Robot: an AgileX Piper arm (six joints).
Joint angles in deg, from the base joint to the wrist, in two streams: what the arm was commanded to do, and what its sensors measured. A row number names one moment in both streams.
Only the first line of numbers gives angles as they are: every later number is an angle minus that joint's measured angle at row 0.
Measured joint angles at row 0:
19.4 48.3 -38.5 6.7 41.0 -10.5
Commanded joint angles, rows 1 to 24:
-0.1 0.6 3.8 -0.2 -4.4 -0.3
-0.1 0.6 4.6 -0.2 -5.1 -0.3
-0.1 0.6 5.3 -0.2 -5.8 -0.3
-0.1 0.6 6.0 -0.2 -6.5 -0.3
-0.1 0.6 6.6 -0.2 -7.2 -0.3
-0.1 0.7 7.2 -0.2 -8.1 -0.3
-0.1 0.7 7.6 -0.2 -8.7 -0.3
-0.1 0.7 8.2 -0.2 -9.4 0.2
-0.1 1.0 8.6 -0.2 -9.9 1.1
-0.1 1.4 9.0 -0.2 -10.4 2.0
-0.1 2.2 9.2 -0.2 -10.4 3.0
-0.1 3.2 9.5 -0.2 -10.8 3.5
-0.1 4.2 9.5 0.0 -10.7 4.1
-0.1 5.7 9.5 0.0 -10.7 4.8
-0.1 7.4 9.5 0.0 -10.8 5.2
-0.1 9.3 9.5 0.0 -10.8 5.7
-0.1 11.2 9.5 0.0 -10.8 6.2
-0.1 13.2 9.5 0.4 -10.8 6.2
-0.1 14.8 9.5 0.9 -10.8 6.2
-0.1 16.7 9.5 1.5 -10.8 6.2
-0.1 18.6 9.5 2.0 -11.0 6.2
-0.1 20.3 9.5 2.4 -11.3 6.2
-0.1 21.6 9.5 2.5 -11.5 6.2
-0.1 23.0 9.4 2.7 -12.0 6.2
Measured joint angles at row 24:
0.0 17.8 9.1 1.4 -10.1 5.9
